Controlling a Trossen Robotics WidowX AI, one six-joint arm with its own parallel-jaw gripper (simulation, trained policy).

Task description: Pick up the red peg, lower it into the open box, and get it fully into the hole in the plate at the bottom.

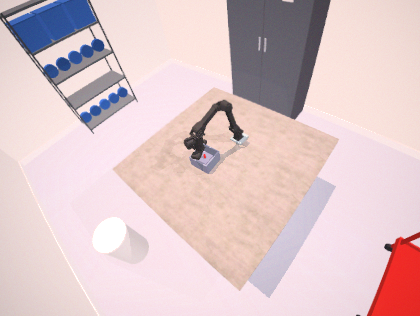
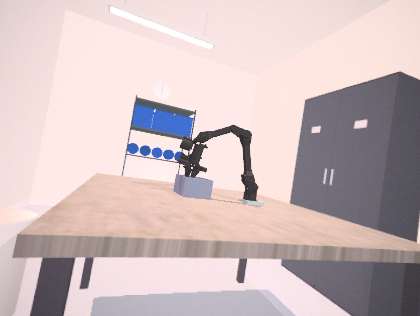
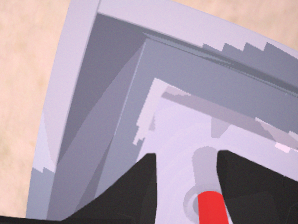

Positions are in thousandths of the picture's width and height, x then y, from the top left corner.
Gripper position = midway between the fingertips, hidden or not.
I see my gripper (image 3: 626, 721), a grey box (image 2: 470, 593) and a plate (image 3: 626, 592).
The grey box shows as well in image 3 (image 3: 371, 319). Image 2 does not show the plate, which is hidden by the grey box.
